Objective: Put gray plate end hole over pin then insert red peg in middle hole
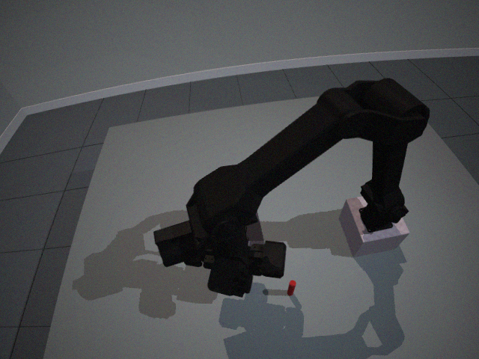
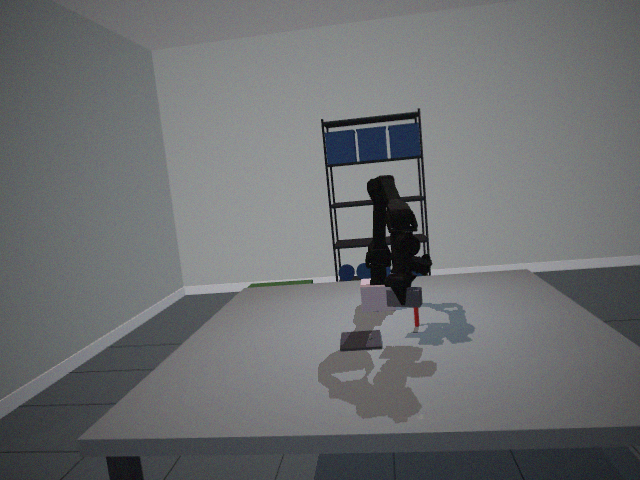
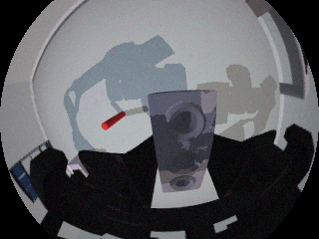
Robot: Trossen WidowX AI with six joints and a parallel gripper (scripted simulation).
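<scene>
The dark square base is 120 mm to the right of my gripper tip and 100 mm below it. From my gripper tip the other things lie so: gray plate (30 mm above); then red peg (110 mm behind, 40 mm to the left, 70 mm below).
</scene>
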